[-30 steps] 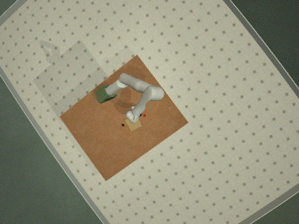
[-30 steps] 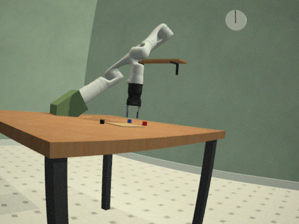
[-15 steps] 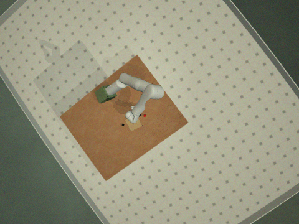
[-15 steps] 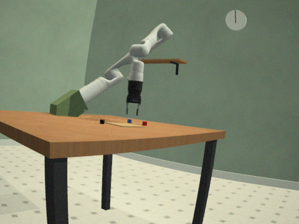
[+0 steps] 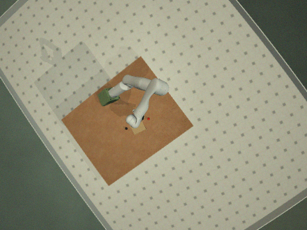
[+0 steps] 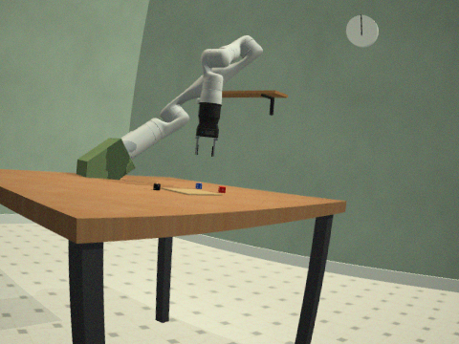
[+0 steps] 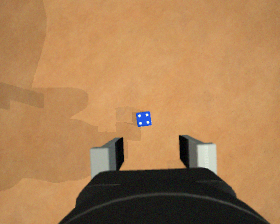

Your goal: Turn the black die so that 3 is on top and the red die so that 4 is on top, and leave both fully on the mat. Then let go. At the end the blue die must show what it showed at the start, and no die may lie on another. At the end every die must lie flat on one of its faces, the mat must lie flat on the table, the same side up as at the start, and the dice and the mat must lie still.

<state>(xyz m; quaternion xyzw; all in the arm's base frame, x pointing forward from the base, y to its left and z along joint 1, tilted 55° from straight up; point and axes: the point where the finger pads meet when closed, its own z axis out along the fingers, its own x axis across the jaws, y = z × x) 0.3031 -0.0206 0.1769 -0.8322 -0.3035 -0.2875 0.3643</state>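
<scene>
The black die is 40 mm ahead of my hand, 240 mm to the right of it and 130 mm below it. Round my hand: tan mat (80 mm ahead, 130 mm to the right, 130 mm below); blue die (30 mm behind, 10 mm to the left, 130 mm below); red die (80 mm ahead, 10 mm to the left, 130 mm below).
</scene>
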